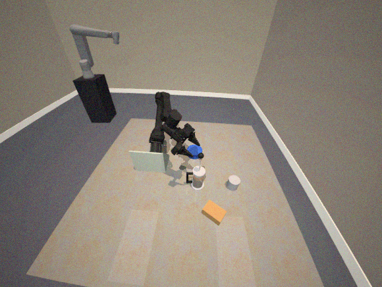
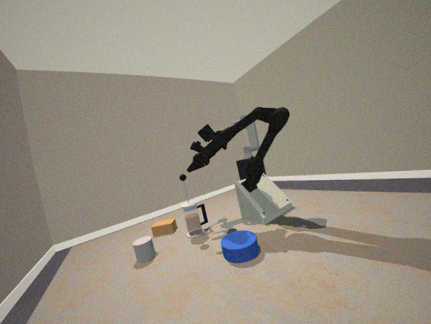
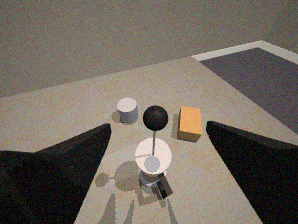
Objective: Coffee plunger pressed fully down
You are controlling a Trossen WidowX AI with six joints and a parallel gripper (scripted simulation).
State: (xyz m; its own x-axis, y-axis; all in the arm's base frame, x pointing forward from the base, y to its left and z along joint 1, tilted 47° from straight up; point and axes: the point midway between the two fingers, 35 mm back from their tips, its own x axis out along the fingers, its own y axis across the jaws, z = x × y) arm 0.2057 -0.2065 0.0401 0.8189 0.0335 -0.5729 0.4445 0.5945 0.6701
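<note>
My gripper tip is 160 mm above the coffee press, 10 mm to the left of it and 10 mm short of it.
</note>
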